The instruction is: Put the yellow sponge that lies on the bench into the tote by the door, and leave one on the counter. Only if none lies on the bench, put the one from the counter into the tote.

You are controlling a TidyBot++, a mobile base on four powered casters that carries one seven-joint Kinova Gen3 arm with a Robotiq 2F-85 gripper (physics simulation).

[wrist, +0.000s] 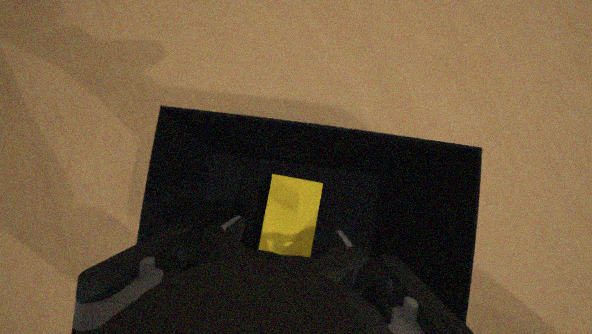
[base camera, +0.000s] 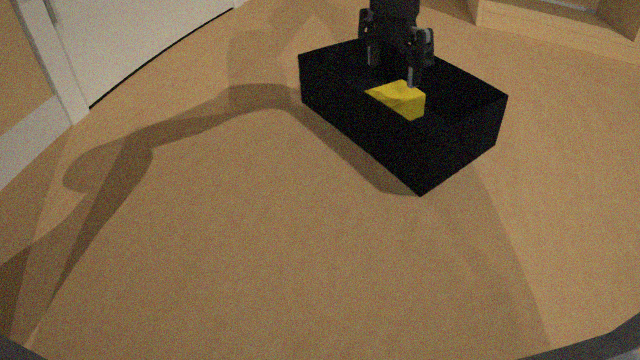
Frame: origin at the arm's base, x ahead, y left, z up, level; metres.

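Seen in the pictures: gripper, fingertip midpoint: (wrist: 287, 233) (base camera: 392, 75).
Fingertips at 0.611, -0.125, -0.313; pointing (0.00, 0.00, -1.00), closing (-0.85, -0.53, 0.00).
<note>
Offsets run from my fingertips to a thing's top centre, as dx, dy, dz. "spot": to the spot under its first point. Level surfaces: height alone.
A yellow sponge @(+0.001, -0.002, -0.035) (base camera: 400, 97) (wrist: 292, 215) lies inside the black tote @(-0.012, -0.011, +0.017) (base camera: 370, 140) (wrist: 430, 200), with the tote's dark walls around it. The tote stands on the wooden floor. My gripper (base camera: 391, 75) (wrist: 287, 233) is open and empty, pointing down above the tote. In the wrist view its fingertips stand apart to either side of the sponge, and dark tote floor shows between each tip and the sponge. The lower end of the sponge is partly hidden by the gripper body in the wrist view. The bench and the counter do not show clearly.
A white door (base camera: 145, 40) with its white frame @(spot: +0.116, +0.713, +0.074) (base camera: 55, 65) is at the left in the base camera view. A light wooden furniture piece @(spot: +0.481, -0.698, -0.064) (base camera: 550, 37) stands at the back right. The arm's shadow falls across the floor @(dz -0.083) (base camera: 280, 240) left of the tote.
</note>
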